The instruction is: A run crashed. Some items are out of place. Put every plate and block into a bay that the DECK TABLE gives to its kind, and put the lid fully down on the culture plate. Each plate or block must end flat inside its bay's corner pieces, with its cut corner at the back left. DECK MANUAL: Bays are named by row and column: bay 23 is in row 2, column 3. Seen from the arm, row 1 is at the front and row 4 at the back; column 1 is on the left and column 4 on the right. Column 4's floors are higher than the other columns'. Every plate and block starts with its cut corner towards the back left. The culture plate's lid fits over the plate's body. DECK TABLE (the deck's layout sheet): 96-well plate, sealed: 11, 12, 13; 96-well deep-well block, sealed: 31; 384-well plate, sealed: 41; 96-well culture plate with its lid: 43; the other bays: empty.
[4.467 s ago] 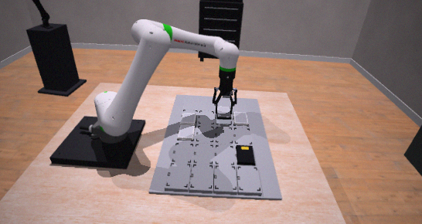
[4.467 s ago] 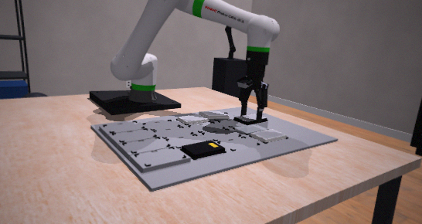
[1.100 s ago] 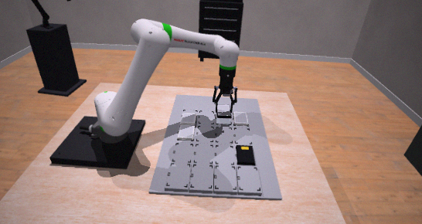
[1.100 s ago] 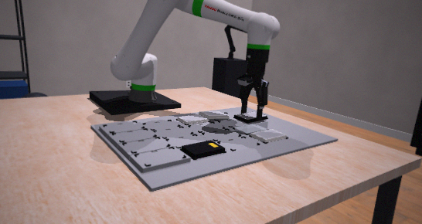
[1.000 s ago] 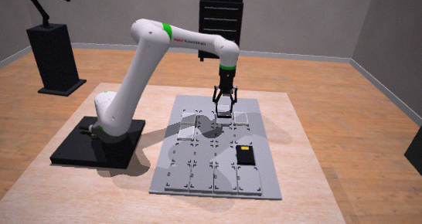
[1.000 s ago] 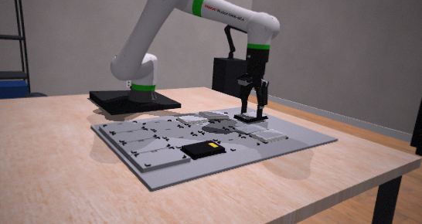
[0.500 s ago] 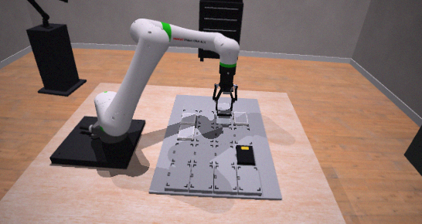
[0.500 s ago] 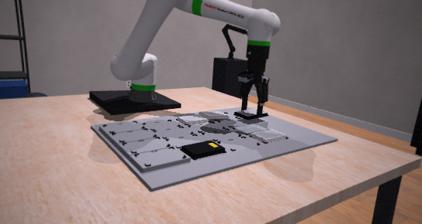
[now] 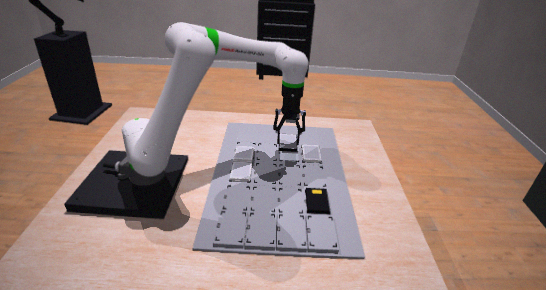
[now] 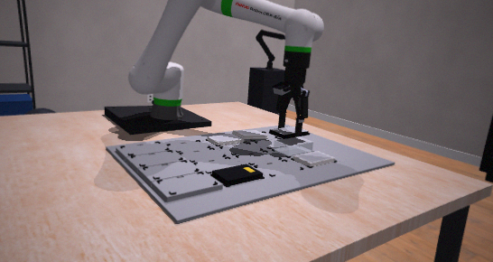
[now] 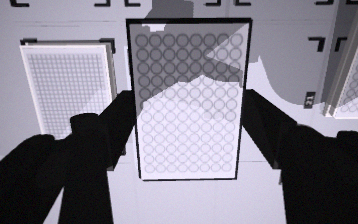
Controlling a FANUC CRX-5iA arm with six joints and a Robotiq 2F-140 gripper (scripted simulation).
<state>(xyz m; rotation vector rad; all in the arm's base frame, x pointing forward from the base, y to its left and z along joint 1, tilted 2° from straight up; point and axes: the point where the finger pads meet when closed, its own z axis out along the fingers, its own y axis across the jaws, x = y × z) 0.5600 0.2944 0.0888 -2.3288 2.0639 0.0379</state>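
Right now my hand is 18 cm past the pale 96-well plate, 17 cm to the left of it and 9 cm above it. The rest, counted from my hand: bay label 33 (31 cm to the right, 10 cm below); sealed 96-well plate (2 cm below); white plate (20 cm behind, 8 cm below, 5 cm to the right).
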